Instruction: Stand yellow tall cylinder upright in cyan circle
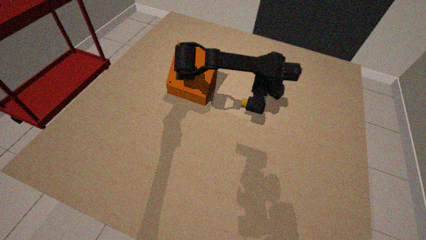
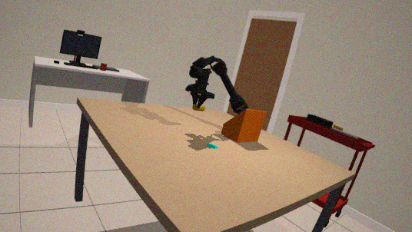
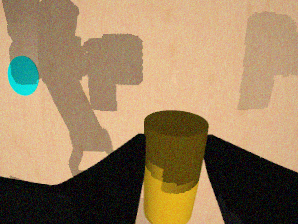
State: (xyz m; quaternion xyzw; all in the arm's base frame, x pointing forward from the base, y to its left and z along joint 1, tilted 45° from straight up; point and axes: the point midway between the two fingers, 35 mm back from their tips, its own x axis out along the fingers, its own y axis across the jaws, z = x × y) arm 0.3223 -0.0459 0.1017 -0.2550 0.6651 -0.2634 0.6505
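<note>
The cyan circle is 20 mm ahead of my gripper tip, 210 mm to the left of it and 140 mm below it. Also, from my gripper tip: yellow tall cylinder 20 mm behind.
</note>
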